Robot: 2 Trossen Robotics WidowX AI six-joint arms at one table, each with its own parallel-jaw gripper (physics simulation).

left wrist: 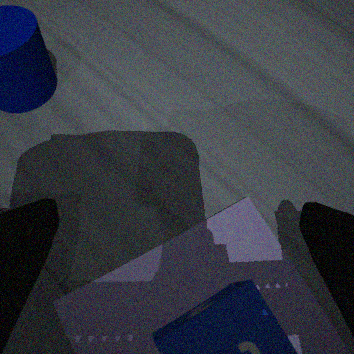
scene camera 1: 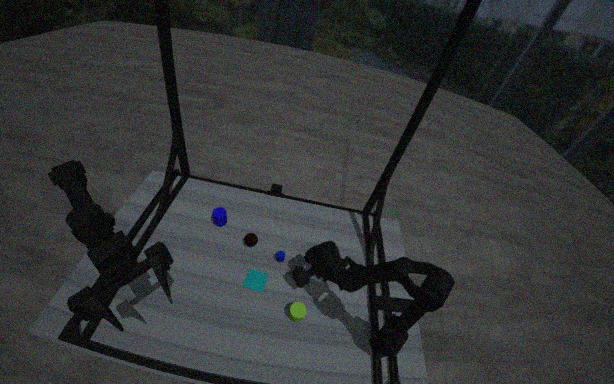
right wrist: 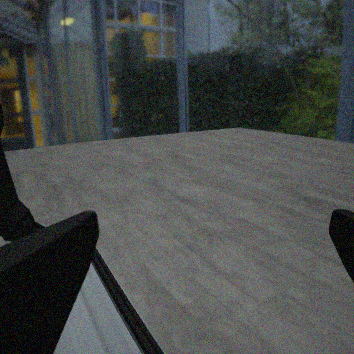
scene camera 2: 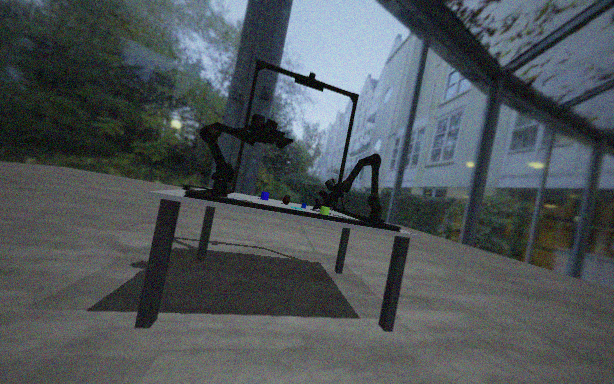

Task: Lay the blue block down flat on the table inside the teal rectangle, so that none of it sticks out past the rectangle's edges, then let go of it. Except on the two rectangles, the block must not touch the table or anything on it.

My right gripper (scene camera 1: 146,312) is open, holding nothing. I also see my left gripper (left wrist: 181,212) and a pale lilac rectangle (left wrist: 135,299).
My right gripper also shows in the right wrist view (right wrist: 214,222).
